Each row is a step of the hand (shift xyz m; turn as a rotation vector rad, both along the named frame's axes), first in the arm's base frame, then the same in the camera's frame.
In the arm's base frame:
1: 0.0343 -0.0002 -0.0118 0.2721 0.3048 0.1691
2: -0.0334 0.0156 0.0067 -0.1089 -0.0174 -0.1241
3: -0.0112 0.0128 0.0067 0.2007 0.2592 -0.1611
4: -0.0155 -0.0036 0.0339 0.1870 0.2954 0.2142
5: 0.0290 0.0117 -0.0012 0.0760 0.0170 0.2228
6: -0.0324 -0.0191 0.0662 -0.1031 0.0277 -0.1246
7: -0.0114 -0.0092 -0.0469 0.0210 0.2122 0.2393
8: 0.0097 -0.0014 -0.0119 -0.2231 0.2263 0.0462
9: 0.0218 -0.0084 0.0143 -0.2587 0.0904 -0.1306
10: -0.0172 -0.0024 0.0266 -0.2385 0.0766 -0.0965
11: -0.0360 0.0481 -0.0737 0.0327 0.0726 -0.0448
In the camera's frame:
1: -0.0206 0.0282 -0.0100 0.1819 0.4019 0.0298
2: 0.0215 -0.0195 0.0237 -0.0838 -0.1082 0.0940
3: 0.0139 -0.0022 0.0116 -0.1050 0.2986 0.1823
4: 0.0331 -0.0131 -0.0117 0.2432 0.3277 0.0398
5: -0.0052 0.0306 -0.0036 0.1803 0.0858 -0.1258
6: 0.0608 -0.0338 -0.0310 -0.0692 -0.0792 0.1259
7: -0.0414 -0.0172 0.0202 0.2833 0.1447 0.0395
8: -0.0139 0.0068 0.0002 0.1901 -0.0646 0.2506
9: 0.0031 0.0147 -0.0229 -0.0056 -0.1773 0.2464
10: 0.0276 -0.0143 -0.0066 0.0134 -0.1657 0.2108
11: -0.0366 -0.0088 0.0873 -0.0222 0.0638 0.0615

